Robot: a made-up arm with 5 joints.
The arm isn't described. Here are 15 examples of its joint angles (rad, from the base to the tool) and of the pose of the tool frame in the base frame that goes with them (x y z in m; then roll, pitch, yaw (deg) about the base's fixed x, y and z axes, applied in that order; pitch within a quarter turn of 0, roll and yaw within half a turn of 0).
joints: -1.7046 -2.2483 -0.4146 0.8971 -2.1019
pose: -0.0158 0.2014 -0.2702 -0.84 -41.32 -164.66
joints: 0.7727 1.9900 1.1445 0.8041 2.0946
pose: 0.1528 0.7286 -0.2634 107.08 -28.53 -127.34
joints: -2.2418 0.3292 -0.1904 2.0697 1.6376
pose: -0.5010 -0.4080 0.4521 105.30 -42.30 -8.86
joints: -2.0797 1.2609 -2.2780 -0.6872 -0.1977
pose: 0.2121 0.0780 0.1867 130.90 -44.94 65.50
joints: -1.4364 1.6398 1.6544 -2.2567 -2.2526
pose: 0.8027 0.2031 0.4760 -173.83 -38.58 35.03
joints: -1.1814 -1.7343 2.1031 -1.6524 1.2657
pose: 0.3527 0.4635 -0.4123 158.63 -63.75 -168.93
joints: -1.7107 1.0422 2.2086 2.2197 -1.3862
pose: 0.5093 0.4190 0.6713 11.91 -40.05 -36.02
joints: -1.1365 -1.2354 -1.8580 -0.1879 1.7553
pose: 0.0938 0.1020 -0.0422 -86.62 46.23 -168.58
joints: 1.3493 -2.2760 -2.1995 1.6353 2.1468
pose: 0.0011 -0.0959 0.3696 76.59 -50.83 100.92
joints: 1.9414 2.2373 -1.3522 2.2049 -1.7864
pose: 0.3119 0.6722 0.1044 14.98 -51.56 -55.61
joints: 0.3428 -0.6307 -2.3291 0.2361 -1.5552
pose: -0.1663 0.0654 -0.1282 -78.29 52.52 72.21
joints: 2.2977 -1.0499 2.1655 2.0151 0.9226
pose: -0.4328 -0.2551 0.6182 -17.47 31.75 123.92
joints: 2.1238 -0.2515 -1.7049 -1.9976 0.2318
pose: 0.3339 0.2839 0.0714 83.75 -58.25 -153.48
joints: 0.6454 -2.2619 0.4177 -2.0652 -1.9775
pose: -0.6519 0.8888 0.3853 -111.72 -71.79 108.83
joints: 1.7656 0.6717 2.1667 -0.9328 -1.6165
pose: -0.4777 -0.2248 0.1458 19.86 20.91 -136.08
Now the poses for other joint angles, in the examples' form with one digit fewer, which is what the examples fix.
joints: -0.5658 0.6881 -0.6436 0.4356 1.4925
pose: 0.243 0.173 0.389 -35.7 24.5 -28.7
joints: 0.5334 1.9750 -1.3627 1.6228 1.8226
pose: 0.173 0.657 0.327 23.3 53.0 37.2
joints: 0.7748 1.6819 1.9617 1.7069 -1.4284
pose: 0.017 0.674 -0.489 4.9 74.4 16.5
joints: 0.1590 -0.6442 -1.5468 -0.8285 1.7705
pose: -0.161 0.162 0.131 -143.7 -13.4 -133.5
